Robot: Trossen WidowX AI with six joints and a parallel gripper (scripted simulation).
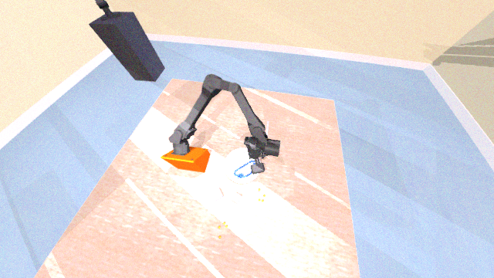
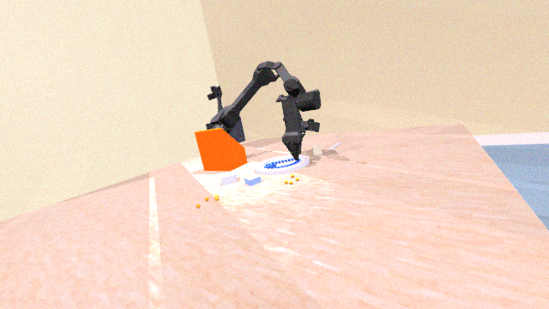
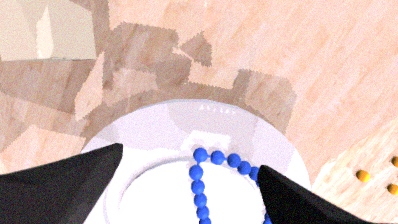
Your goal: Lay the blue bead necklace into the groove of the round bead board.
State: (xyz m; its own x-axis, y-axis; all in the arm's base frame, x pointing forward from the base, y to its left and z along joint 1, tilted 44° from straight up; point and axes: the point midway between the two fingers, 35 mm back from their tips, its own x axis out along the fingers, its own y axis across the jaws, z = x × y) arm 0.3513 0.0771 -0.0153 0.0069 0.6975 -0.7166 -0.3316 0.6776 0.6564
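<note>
My gripper tip is now 60 mm past the round white bead board, 30 mm to the left of it and 10 mm above it. The rest, counted from my gripper tip: white stick 70 mm ahead, 230 mm to the left, 20 mm below; then light blue cube 60 mm behind, 200 mm to the right, 10 mm below; then beige cube 30 mm ahead, 110 mm to the left.
</note>
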